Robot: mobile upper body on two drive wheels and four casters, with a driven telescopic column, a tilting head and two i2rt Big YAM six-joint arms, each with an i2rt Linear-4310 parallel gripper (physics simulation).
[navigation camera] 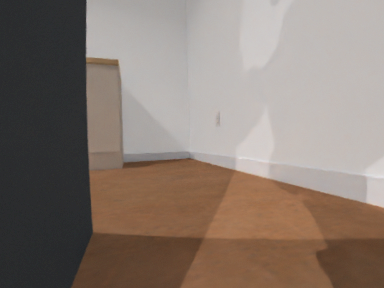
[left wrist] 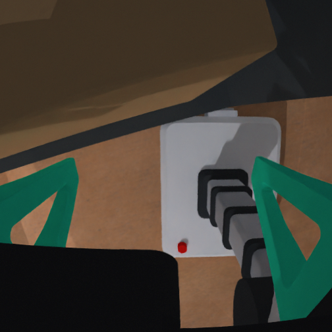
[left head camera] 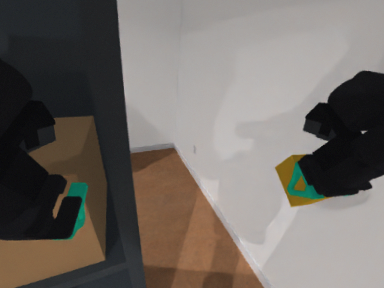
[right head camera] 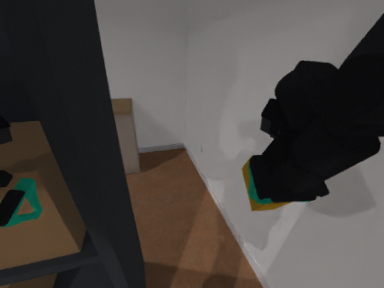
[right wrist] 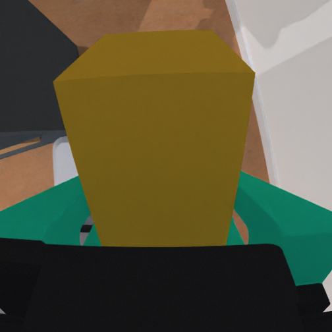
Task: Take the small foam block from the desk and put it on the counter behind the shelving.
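Observation:
The yellow foam block [left head camera: 285, 176] [right head camera: 248, 185] [right wrist: 157, 150] is held between the green fingers of my right gripper, which is shut on it, at the right of the head views. My left gripper [left wrist: 164, 167] is open, with no object between its fingers; it is at the left of the left head camera view, in front of a shelf with a brown box. The dark shelving [left head camera: 112, 150] [right head camera: 105, 150] [navigation camera: 42, 140] stands on the left. Beyond it, part of the counter [right head camera: 127, 135] [navigation camera: 104, 110] shows, with a light side and a wooden top; the shelving hides the rest.
A large brown box [left head camera: 95, 200] [right head camera: 55, 200] [left wrist: 125, 55] sits in the shelving near my left gripper. A white wall [left head camera: 280, 90] [navigation camera: 300, 100] runs along the right, close to the held block. Brown floor [left head camera: 175, 215] [navigation camera: 165, 200] lies between shelving and wall.

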